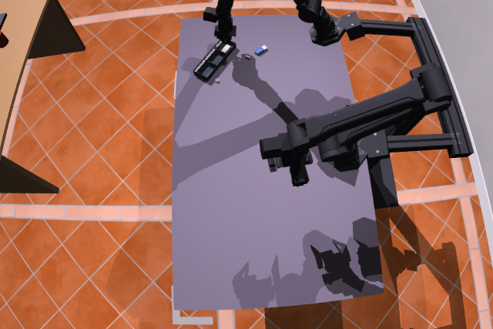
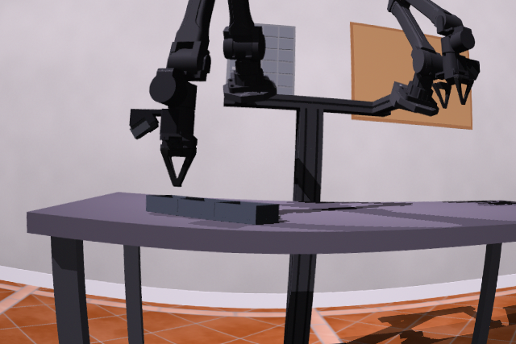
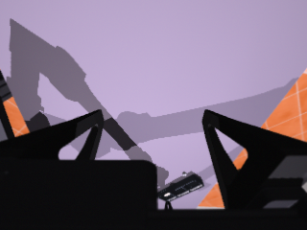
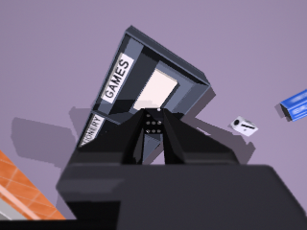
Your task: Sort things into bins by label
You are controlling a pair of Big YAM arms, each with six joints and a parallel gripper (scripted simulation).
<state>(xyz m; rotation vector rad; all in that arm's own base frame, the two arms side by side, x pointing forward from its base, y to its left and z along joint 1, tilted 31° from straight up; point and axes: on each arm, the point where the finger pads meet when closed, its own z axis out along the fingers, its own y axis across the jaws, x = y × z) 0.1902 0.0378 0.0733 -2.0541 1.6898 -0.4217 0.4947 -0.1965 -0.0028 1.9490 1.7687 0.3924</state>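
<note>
Now: the white card 50 mm below my right hand. Also, from my right hand: bin row (70 mm to the left, 50 mm below, 50 mm ahead).
</note>
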